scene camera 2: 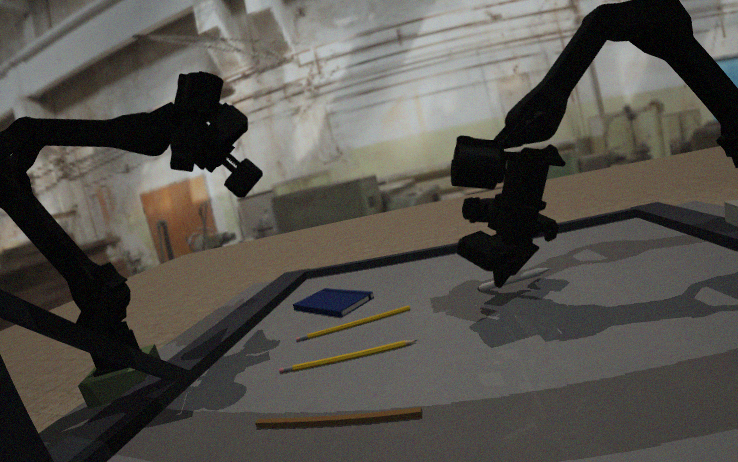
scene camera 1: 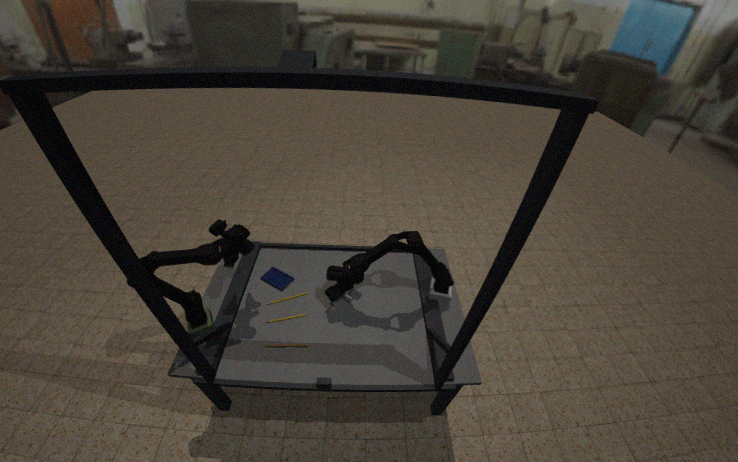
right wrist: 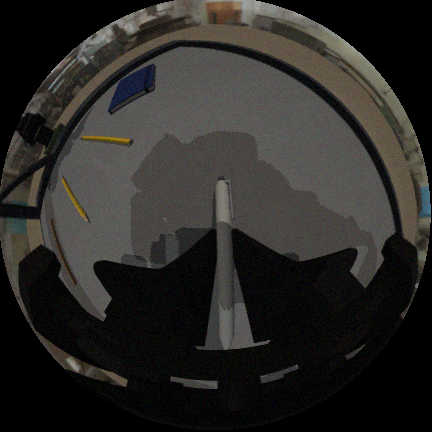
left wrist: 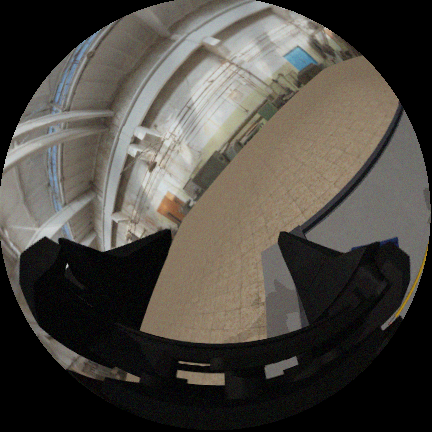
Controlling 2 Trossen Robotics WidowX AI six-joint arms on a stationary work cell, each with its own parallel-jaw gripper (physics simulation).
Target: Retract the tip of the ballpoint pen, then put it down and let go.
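Frame: origin at the left arm's base, x left, y down, z back, level; centimetres.
Seen in the pictures: left gripper, between the fingertips: (scene camera 2: 228,159) (left wrist: 226,236); right gripper, between the fingertips: (scene camera 2: 500,285) (scene camera 1: 339,292) (right wrist: 223,234); left arm's base, origin of its link: (scene camera 1: 198,320) (right wrist: 50,138); right arm's base, origin of its link: (scene camera 1: 441,287).
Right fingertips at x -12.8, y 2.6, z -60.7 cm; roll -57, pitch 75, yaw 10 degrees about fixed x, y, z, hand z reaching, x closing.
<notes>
Pixels of each thing's top centre, then the offset from my right fingertips to it. Level surfaces: height alone.
- table, height of its surface: dy +1.4 cm
- blue notebook, centre of its top: (scene camera 2: 331,298) (right wrist: 132,81) (scene camera 1: 277,277) dx +22.5, dy +0.2, dz +22.7 cm
- brown stick, centre of its top: (scene camera 2: 332,417) (right wrist: 57,248) (scene camera 1: 286,345) dx -13.4, dy +0.7, dz +31.2 cm
A light grey ballpoint pen (scene camera 2: 525,276) (right wrist: 224,250) is held between the fingertips of my right gripper (scene camera 2: 499,279) (right wrist: 223,234), which is shut on its barrel. In the right wrist view its dark button end and clip point away from the camera, and its tapered end lies near the palm. I cannot tell whether the writing tip is out. In scene camera 2 the pen is slightly tilted, low over the table (scene camera 2: 462,370); contact with it is unclear. My left gripper (left wrist: 226,236) is open and empty, raised near the table's left edge.
A blue notebook (scene camera 1: 277,278) (scene camera 2: 333,302) (right wrist: 133,89) lies left of the right gripper. Two yellow pencils (scene camera 2: 356,323) (scene camera 2: 351,356) lie in front of it, and a brown stick (scene camera 2: 337,418) lies nearer the front edge. Dark frame posts (scene camera 1: 501,256) (scene camera 1: 100,217) rise at both sides.
</notes>
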